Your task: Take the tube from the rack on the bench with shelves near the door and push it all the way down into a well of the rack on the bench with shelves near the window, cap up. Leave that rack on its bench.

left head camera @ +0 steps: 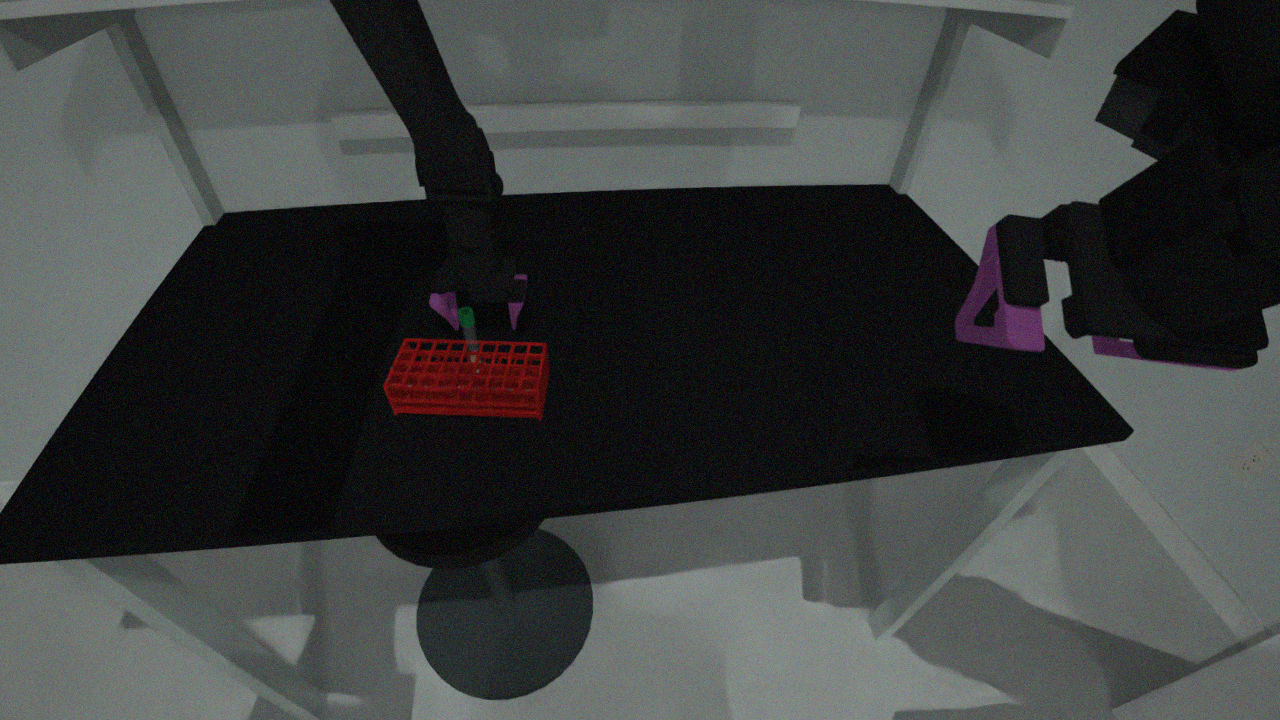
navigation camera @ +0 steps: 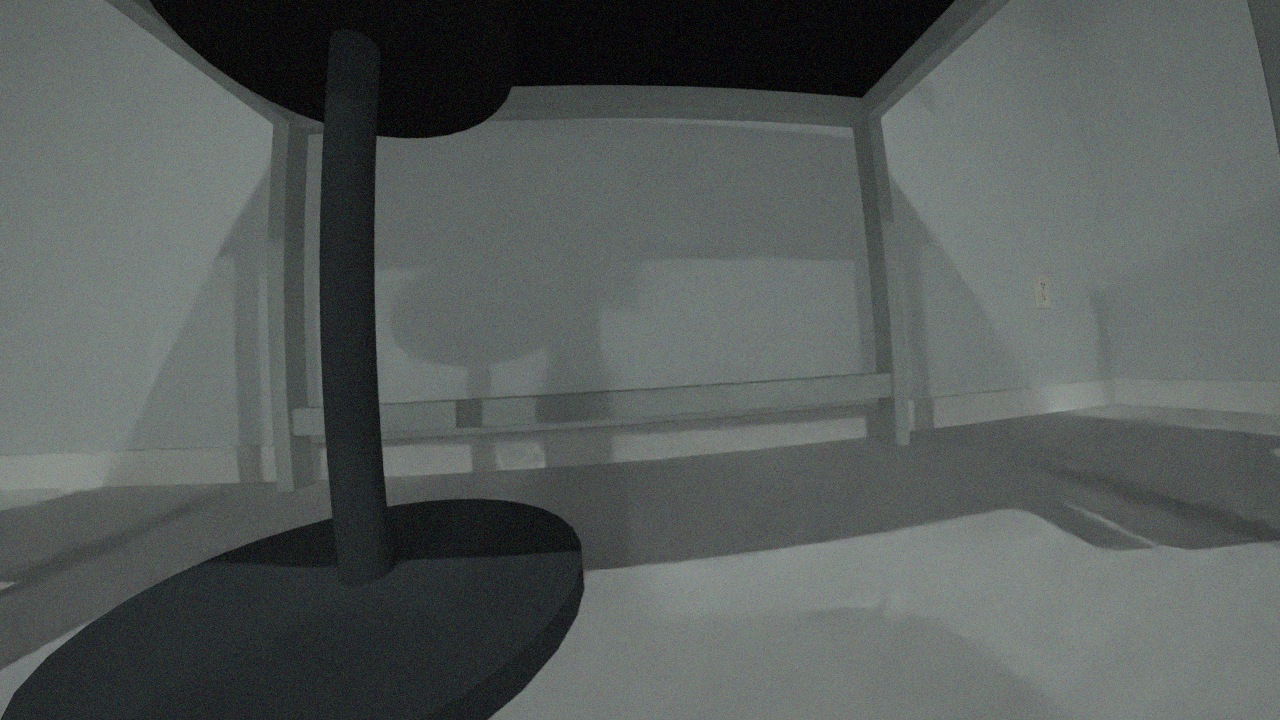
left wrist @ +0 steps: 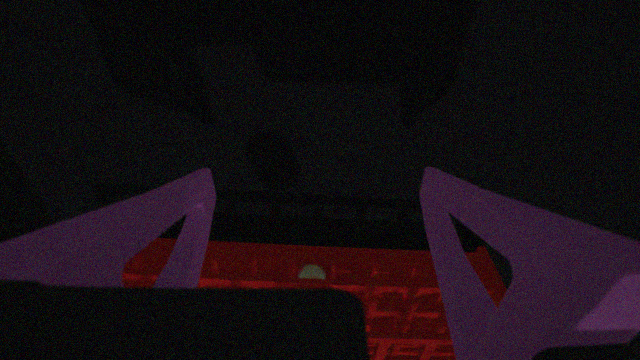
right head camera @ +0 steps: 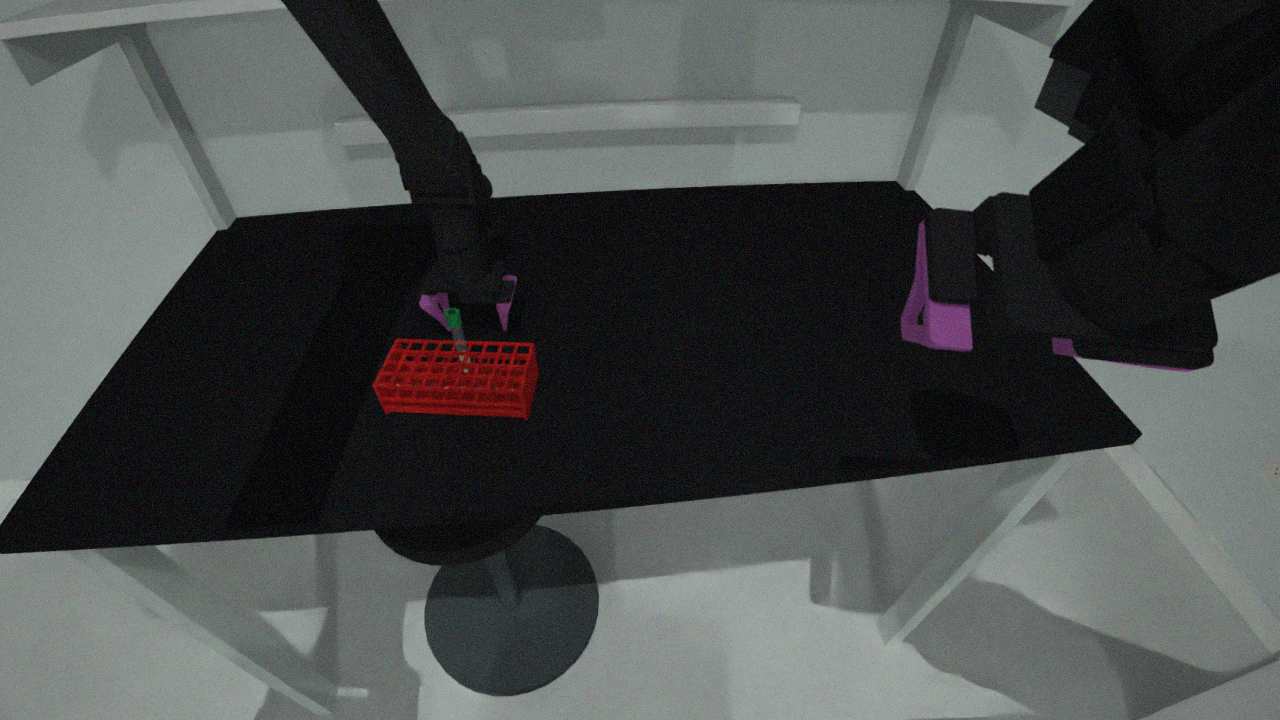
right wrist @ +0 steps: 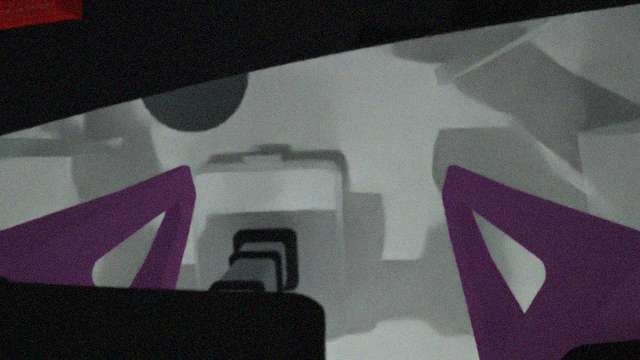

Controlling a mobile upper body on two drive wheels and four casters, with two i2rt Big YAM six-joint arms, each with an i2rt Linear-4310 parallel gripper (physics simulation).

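Frame: origin at the left arm's base, x ahead, y left, z up, level; metres.
Where they show: left gripper, fingertip midpoint: (left head camera: pixel 486 327) (left wrist: pixel 317 181) (right head camera: pixel 477 328); right gripper, fingertip midpoint: (left head camera: pixel 1027 337) (right head camera: pixel 980 336) (right wrist: pixel 318 179).
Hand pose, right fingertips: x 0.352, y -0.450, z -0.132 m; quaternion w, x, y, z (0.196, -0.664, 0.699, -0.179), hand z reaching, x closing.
Observation:
Each offset is from my right fingertips to the centre of the thing. "pt": to the spot under its first point. Level surfaces: height alone.
A red rack @[dy +0.458, dx +0.268, dz -0.335 m] (left head camera: pixel 467 411) (right head camera: pixel 456 411) (left wrist: pixel 350 255) (right wrist: pixel 40 12) stands left of centre on the black bench top @[dz -0.364 m] (left head camera: pixel 716 313) (right head camera: pixel 716 313). A clear tube with a green cap @[pt dy +0.454, dx +0.291, dz -0.248 m] (left head camera: pixel 466 317) (right head camera: pixel 453 317) stands in its rear part, cap up and high above the wells. In the left wrist view a pale rounded spot, possibly the tube's end, shows at the rack. My left gripper (left head camera: pixel 486 327) (right head camera: pixel 477 328) (left wrist: pixel 317 181) is open, just behind the rack, its left finger close to the cap. My right gripper (left head camera: pixel 1069 344) (right head camera: pixel 1011 344) (right wrist: pixel 318 179) is open and empty, over the bench's right end.
A dark round stool (left head camera: pixel 501 617) (right head camera: pixel 510 617) (navigation camera: pixel 349 313) stands at the bench's front edge, its seat partly under the top. Pale posts @[pt dy -0.376, dx +0.924, dz -0.160 m] (left head camera: pixel 930 107) (right head camera: pixel 935 107) and a shelf edge rise behind the bench. Bench legs and a low crossbar (navigation camera: pixel 716 395) show in the navigation view.

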